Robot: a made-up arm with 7 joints. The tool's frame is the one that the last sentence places.
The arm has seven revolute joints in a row. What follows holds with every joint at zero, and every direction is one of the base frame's. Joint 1 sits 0.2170 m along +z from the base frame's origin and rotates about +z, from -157.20 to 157.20 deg. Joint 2 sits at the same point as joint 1 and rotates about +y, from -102.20 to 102.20 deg. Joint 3 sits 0.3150 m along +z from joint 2 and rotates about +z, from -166.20 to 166.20 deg. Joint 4 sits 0.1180 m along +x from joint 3 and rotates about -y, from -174.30 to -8.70 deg. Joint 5 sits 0.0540 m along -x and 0.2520 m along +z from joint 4 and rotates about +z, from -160.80 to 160.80 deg. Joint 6 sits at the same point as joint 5 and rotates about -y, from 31.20 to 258.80 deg. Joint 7 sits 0.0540 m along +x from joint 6 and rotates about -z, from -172.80 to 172.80 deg. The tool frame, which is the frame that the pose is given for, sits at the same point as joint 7; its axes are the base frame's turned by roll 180.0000, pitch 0.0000 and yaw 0.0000 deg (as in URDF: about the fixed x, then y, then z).
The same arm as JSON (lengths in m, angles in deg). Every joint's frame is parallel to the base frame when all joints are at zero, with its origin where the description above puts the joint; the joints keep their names.
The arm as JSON. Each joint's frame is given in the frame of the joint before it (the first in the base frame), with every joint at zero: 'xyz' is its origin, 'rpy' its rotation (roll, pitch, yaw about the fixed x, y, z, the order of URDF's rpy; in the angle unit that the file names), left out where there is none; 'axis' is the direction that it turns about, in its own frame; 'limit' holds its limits. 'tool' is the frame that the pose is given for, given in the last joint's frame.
{
  "units": {
    "length": "m",
    "angle": "deg"
  },
  "joints": [
    {
      "name": "joint 1",
      "type": "revolute",
      "origin": {
        "xyz": [
          0.0,
          0.0,
          0.217
        ]
      },
      "axis": "+z",
      "limit": {
        "lower": -157.2,
        "upper": 157.2
      }
    },
    {
      "name": "joint 2",
      "type": "revolute",
      "origin": {
        "xyz": [
          0.0,
          0.0,
          0.0
        ]
      },
      "axis": "+y",
      "limit": {
        "lower": -102.2,
        "upper": 102.2
      }
    },
    {
      "name": "joint 3",
      "type": "revolute",
      "origin": {
        "xyz": [
          0.0,
          0.0,
          0.315
        ]
      },
      "axis": "+z",
      "limit": {
        "lower": -166.2,
        "upper": 166.2
      }
    },
    {
      "name": "joint 4",
      "type": "revolute",
      "origin": {
        "xyz": [
          0.118,
          0.0,
          0.0
        ]
      },
      "axis": "-y",
      "limit": {
        "lower": -174.3,
        "upper": -8.7
      }
    },
    {
      "name": "joint 5",
      "type": "revolute",
      "origin": {
        "xyz": [
          -0.054,
          0.0,
          0.252
        ]
      },
      "axis": "+z",
      "limit": {
        "lower": -160.8,
        "upper": 160.8
      }
    },
    {
      "name": "joint 6",
      "type": "revolute",
      "origin": {
        "xyz": [
          0.0,
          0.0,
          0.0
        ]
      },
      "axis": "-y",
      "limit": {
        "lower": 31.2,
        "upper": 258.8
      }
    },
    {
      "name": "joint 7",
      "type": "revolute",
      "origin": {
        "xyz": [
          0.054,
          0.0,
          0.0
        ]
      },
      "axis": "-z",
      "limit": {
        "lower": -172.8,
        "upper": 172.8
      }
    }
  ],
  "tool": {
    "origin": {
      "xyz": [
        0.0,
        0.0,
        0.0
      ],
      "rpy": [
        180.0,
        0.0,
        0.0
      ]
    }
  }
}

